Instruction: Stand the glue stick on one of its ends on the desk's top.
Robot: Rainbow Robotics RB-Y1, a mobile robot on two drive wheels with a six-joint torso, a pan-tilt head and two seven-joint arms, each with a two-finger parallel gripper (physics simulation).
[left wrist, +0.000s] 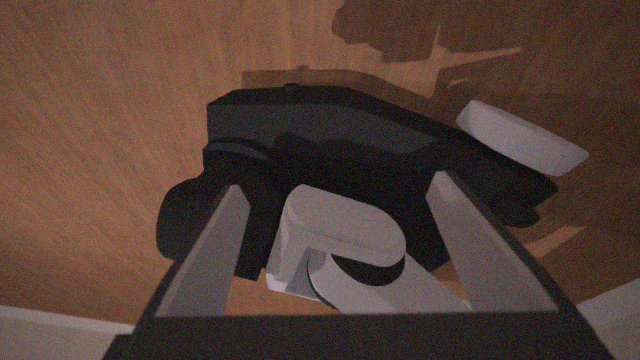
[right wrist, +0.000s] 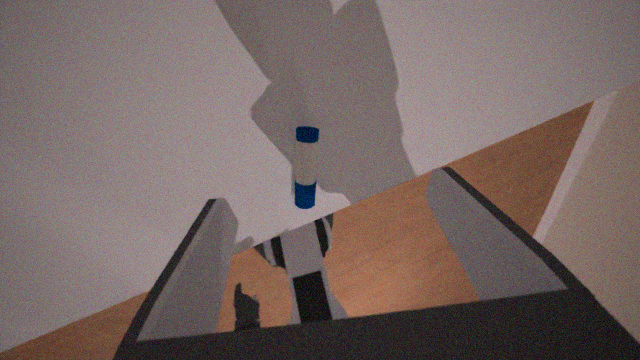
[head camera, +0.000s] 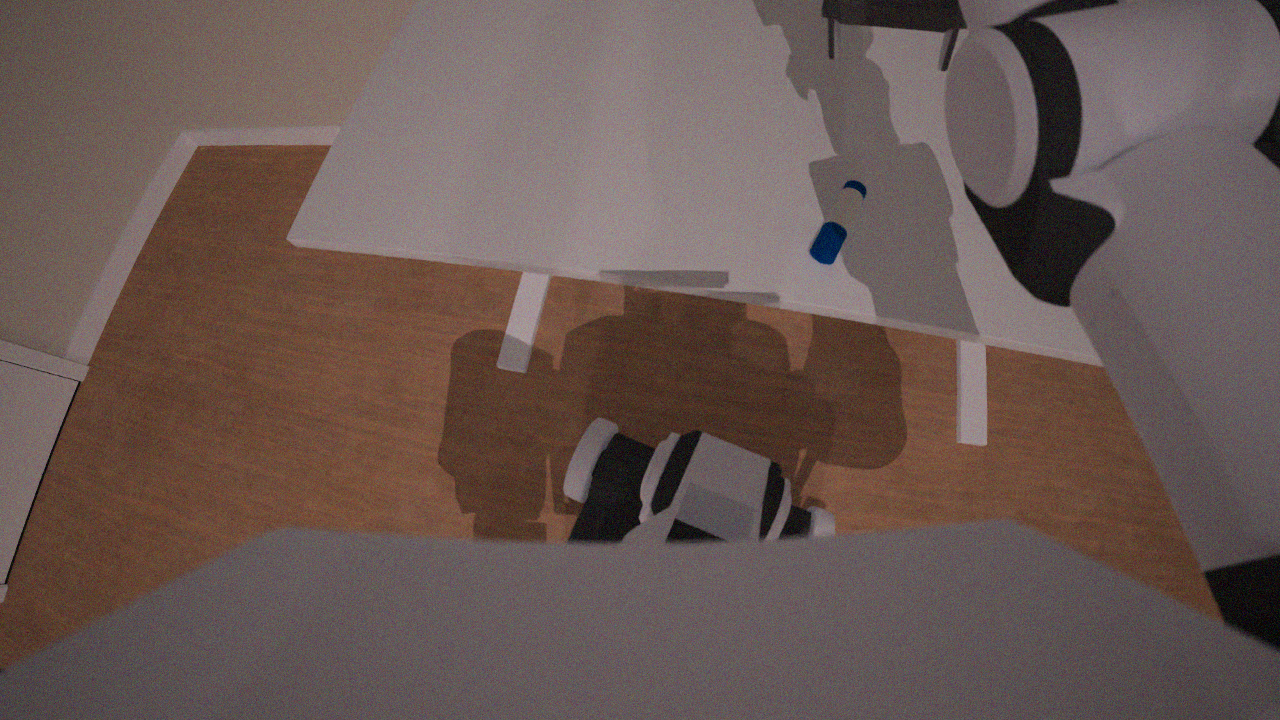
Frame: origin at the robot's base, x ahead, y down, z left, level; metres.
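Seen in the pictures: left gripper, fingertip midpoint: (left wrist: pixel 334 190) (right wrist: pixel 246 290); right gripper, fingertip midpoint: (right wrist: pixel 329 196) (head camera: pixel 887 58).
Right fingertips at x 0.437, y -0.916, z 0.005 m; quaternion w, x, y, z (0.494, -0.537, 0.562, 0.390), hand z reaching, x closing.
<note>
A point is followed by its place in that frame.
The glue stick (head camera: pixel 828 243) @(x 0.307, y -0.752, z -0.007 m) (right wrist: pixel 306 165) @(x 0.370, y -0.750, z -0.013 m), white with blue ends, lies on its side on the white desk (head camera: pixel 537 161) @(x 0.309, y -0.720, z 0.391 m) (right wrist: pixel 125 100) @(x 0.470, y -0.720, z 0.168 m), near its front edge and partly in shadow in the head view. My right gripper (head camera: pixel 888 51) @(x 0.437, y -0.916, z 0.005 m) (right wrist: pixel 329 196) @(x 0.437, y -0.916, z 0.005 m) is open and empty. It is above the desk, apart from the glue stick, which shows between and beyond the fingers in the right wrist view. My left gripper (left wrist: pixel 334 190) @(x -0.352, y -0.407, z 0.248 m) is open and empty, facing my own base and the wooden floor. The left gripper does not show in the head view.
My own black base (left wrist: pixel 310 120) @(x -0.380, y -0.169, z 0.182 m) stands on the wooden floor (head camera: pixel 358 402) @(x -0.139, y 0.000, z 0.978 m) (left wrist: pixel 100 100) @(x -0.939, y -0.001, z -0.033 m). White desk legs (head camera: pixel 523 322) (head camera: pixel 972 394) show below the desk's front edge. A white cabinet (head camera: pixel 31 447) @(x -0.872, y -0.079, z 2.152 m) is at the far left of the head view. A wall borders the floor.
</note>
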